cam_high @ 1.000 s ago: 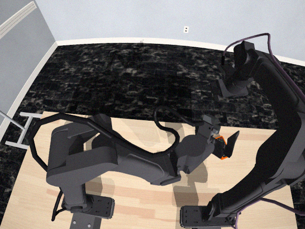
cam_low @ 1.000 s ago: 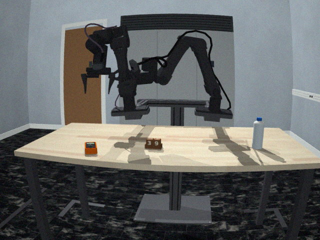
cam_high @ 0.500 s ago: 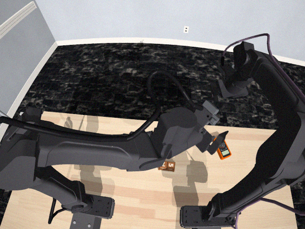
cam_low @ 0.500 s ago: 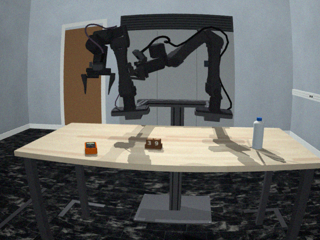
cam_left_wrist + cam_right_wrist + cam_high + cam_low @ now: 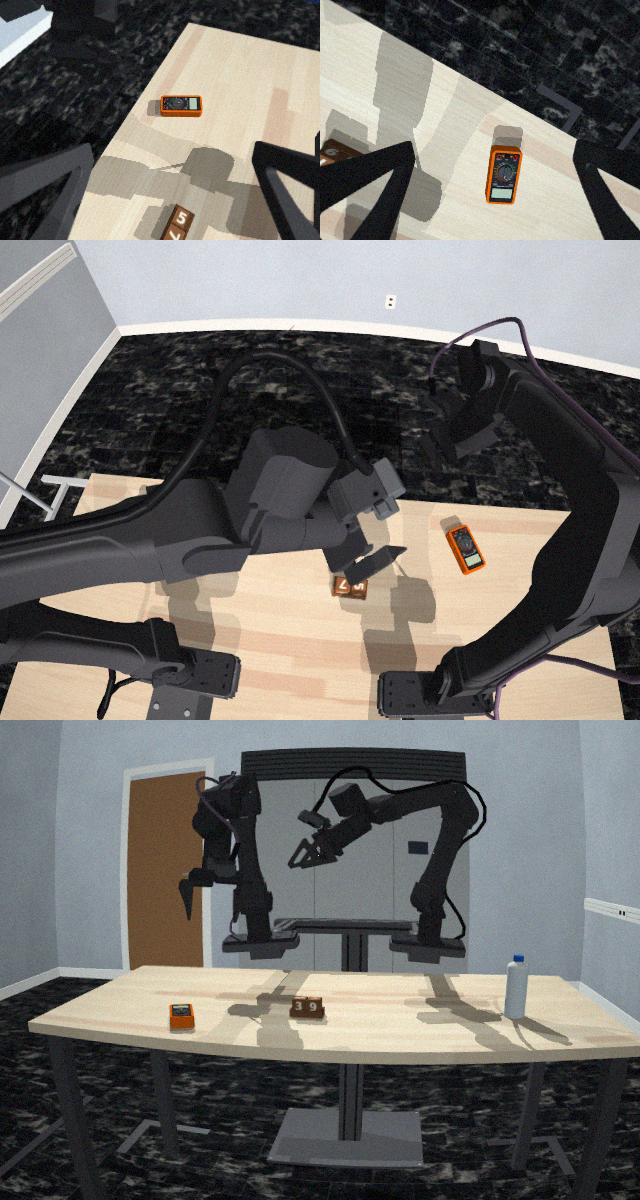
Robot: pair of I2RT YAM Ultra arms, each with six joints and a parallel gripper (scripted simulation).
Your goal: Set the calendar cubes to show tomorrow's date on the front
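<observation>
Right now the cube is 210 mm behind my right hand, 140 mm to the left of it and 230 mm below it. Also, from my right hand: brown tray 210 mm behind, 160 mm to the left, 240 mm below; then orange multimeter 110 mm behind, 120 mm to the right, 240 mm below.
</observation>
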